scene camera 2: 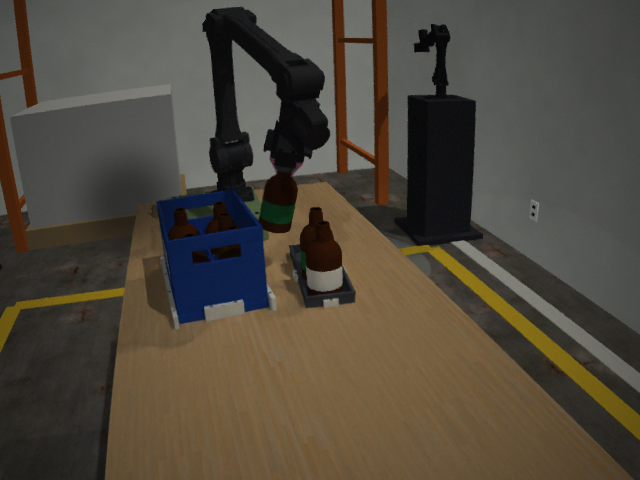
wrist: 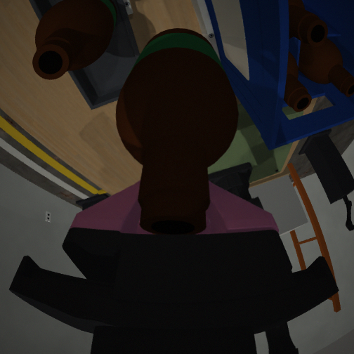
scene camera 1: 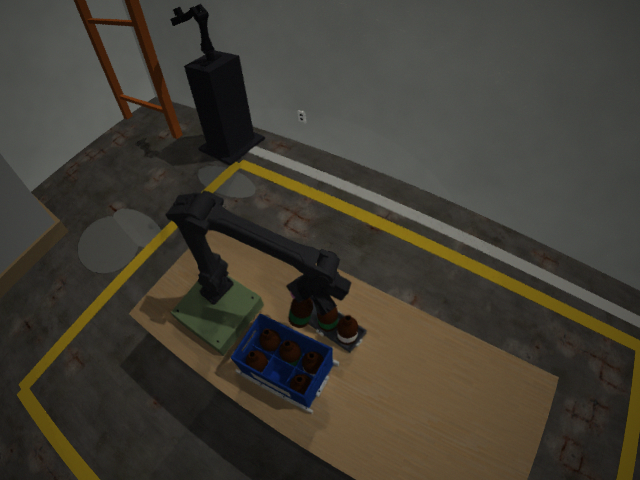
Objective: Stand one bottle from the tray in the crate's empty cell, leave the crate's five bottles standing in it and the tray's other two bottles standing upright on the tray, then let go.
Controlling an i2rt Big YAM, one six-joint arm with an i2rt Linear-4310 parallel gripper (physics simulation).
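Where they show: gripper, fingertip midpoint: [scene camera 2: 284, 176] [scene camera 1: 295, 294]; arm's base, origin of the base link: [scene camera 1: 216, 288].
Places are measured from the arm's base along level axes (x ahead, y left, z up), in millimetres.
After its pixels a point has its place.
Note:
My gripper [scene camera 2: 285, 167] @(x 326, y 110, z 139 mm) [wrist: 173, 178] is shut on the neck of a brown bottle with a green band [scene camera 1: 300, 311] @(x 378, y 69, z 137 mm) [scene camera 2: 279, 202] @(x 397, y 87, z 101 mm) [wrist: 175, 105]. The bottle hangs in the air, slightly tilted, between the crate and the tray in scene camera 2. The blue crate [scene camera 1: 320, 388] @(x 549, y -69, z -45 mm) [scene camera 2: 222, 281] @(x 540, y -52, z 0 mm) [wrist: 260, 95] holds five brown bottles; its empty cell [scene camera 1: 279, 369] @(x 384, y -94, z -66 mm) is in the middle of the row farther from the tray. The dark tray [scene camera 1: 360, 338] @(x 556, y 169, z -50 mm) [scene camera 2: 330, 298] @(x 555, y 157, z -58 mm) [wrist: 102, 95] holds an upright green-banded bottle [scene camera 1: 328, 318] @(x 437, y 138, z 36 mm) [scene camera 2: 311, 237] @(x 445, y 144, z 32 mm) and an upright white-banded bottle [scene camera 1: 347, 329] @(x 518, y 137, z 45 mm) [scene camera 2: 324, 263] @(x 542, y 150, z 14 mm).
White brackets [scene camera 1: 273, 388] @(x 419, y -166, z -44 mm) [scene camera 2: 224, 310] @(x 553, y -55, z -57 mm) edge the crate's base on the wooden table [scene camera 1: 439, 392] @(x 908, y 153, z -75 mm) [scene camera 2: 289, 392] @(x 815, y 30, z -75 mm). The green base plate [scene camera 1: 219, 320] @(x 102, y -93, z -6 mm) of the arm is beside the crate. A second small arm on a dark pedestal [scene camera 1: 222, 103] [scene camera 2: 440, 165] stands off the table.

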